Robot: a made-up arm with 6 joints. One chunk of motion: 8 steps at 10 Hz.
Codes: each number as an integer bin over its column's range. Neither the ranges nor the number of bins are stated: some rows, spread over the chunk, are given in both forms.
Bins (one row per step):
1: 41 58 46 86 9 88
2: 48 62 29 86 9 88
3: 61 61 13 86 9 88
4: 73 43 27 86 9 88
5: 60 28 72 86 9 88
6: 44 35 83 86 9 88
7: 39 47 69 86 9 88
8: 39 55 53 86 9 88
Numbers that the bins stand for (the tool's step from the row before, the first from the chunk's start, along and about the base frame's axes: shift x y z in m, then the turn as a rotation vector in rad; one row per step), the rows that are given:
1: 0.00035 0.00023 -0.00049 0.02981 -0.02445 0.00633
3: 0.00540 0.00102 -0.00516 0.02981 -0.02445 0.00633
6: 0.00111 -0.00581 0.00474 0.02981 -0.02445 0.00633
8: -0.00015 -0.00056 0.00049 0.02981 -0.02445 0.00633
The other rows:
2: 0.00212 0.00128 -0.00290 0.02981 -0.02445 0.00633
4: 0.00843 -0.00371 -0.00318 0.02981 -0.02445 0.00633
5: 0.00515 -0.00765 0.00318 0.02981 -0.02445 0.00633
7: -0.00015 -0.00266 0.00276 0.02981 -0.02445 0.00633

